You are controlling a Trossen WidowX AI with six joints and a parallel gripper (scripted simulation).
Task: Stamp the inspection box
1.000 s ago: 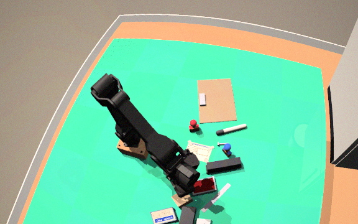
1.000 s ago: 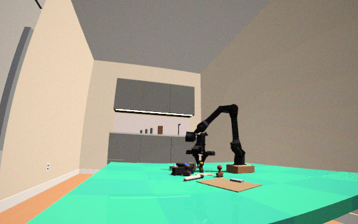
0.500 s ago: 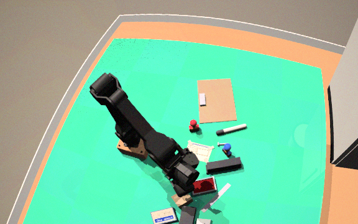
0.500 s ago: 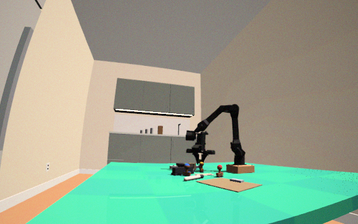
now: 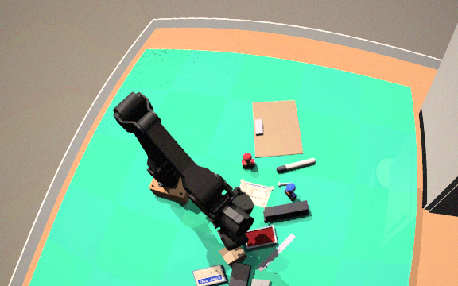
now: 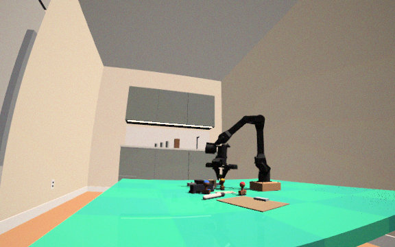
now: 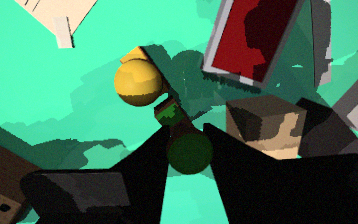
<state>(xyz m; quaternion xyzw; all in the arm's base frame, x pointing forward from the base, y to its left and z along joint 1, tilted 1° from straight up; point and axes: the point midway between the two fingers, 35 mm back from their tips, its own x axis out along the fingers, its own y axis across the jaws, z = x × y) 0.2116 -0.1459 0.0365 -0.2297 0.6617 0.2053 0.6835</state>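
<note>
Now: gripper tip 1 cm short of the yellow-knobbed stamp, 4 cm to the right of it and 3 cm above it. The rest, counted from my gripper tip: red ink pad (9 cm ahead, 1 cm to the right, 4 cm below); then green-knobbed stamp (1 cm below); then cream card (5 cm ahead, 14 cm to the left, 5 cm below).
</note>
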